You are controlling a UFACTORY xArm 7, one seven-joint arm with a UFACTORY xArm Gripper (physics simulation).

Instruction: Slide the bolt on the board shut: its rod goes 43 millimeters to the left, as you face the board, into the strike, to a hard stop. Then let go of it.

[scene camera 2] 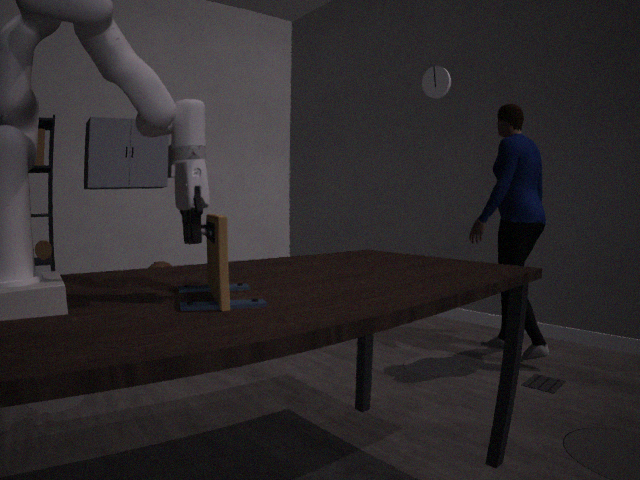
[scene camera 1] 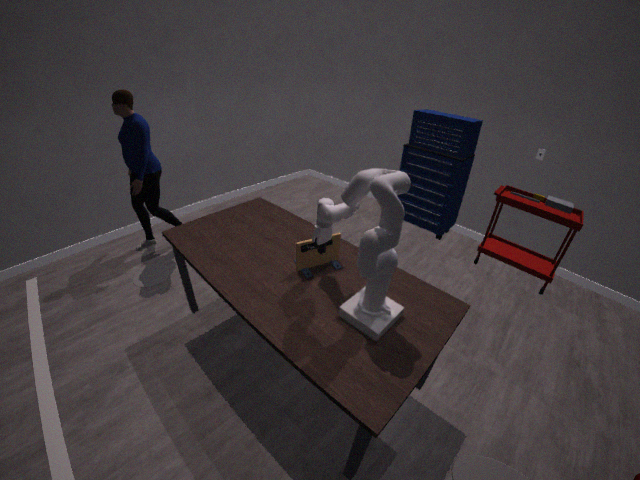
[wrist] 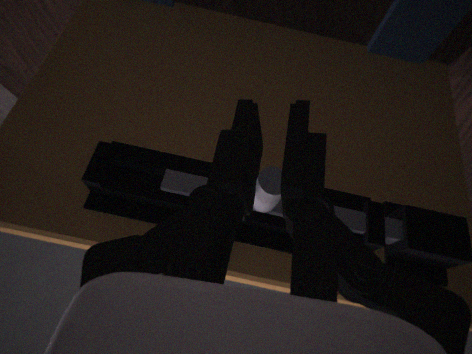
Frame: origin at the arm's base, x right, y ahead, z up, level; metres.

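Seen in the pictures: gripper, between the fingertips: point(scene camera 2: 193, 243) point(scene camera 1: 321, 252) point(wrist: 276, 122); arm's base, origin of its link: point(scene camera 2: 14, 282) point(scene camera 1: 372, 306).
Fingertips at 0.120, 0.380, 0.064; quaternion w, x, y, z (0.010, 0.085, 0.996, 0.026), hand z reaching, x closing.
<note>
Pixels of each thing's top centre, then the offset from my fingertips to it, as dx, dy, dz. "spot": a spot on its surface instead. Level surfaces: height alone.
- yellow board, centre of its top: point(wrist: 220, 276) point(scene camera 2: 215, 214) point(scene camera 1: 319, 238) +0.030, +0.040, +0.059
- black bolt housing, a spot on its surface: point(wrist: 135, 165) spot: +0.069, +0.002, +0.019
- grey rod, a spot on its surface: point(wrist: 184, 182) spot: +0.043, +0.009, +0.024
- black strike, a spot on its surface: point(wrist: 435, 231) spot: -0.065, +0.056, +0.024
- bolt's round pale knob, centre of its top: point(wrist: 266, 204) +0.004, +0.016, +0.031
- wooden table, height of its surface: dz -0.117
The yellow board point(scene camera 1: 310, 261) point(scene camera 2: 217, 268) point(wrist: 195, 85) stands upright on the table. In the wrist view the black bolt housing point(wrist: 135, 165) crosses it near its top edge, with the grey rod point(wrist: 184, 182) showing in its slots. The black strike point(wrist: 435, 231) is at the right end in that view. A pale piece shows inside it; I cannot tell how far the rod reaches in. The bolt's round pale knob point(wrist: 268, 187) sticks out between the fingers. My gripper point(scene camera 2: 192, 241) point(wrist: 276, 122) is shut on the knob, a finger at either side, partly hiding it.
The wooden table point(scene camera 1: 232, 242) point(scene camera 2: 413, 279) bears the board's blue feet point(scene camera 1: 307, 273) point(scene camera 2: 242, 303) and the arm's white base point(scene camera 1: 369, 317). A person point(scene camera 1: 136, 149) point(scene camera 2: 518, 175) walks beyond the table. A blue tool cabinet point(scene camera 1: 439, 170) and a red cart point(scene camera 1: 522, 258) stand beyond it.
</note>
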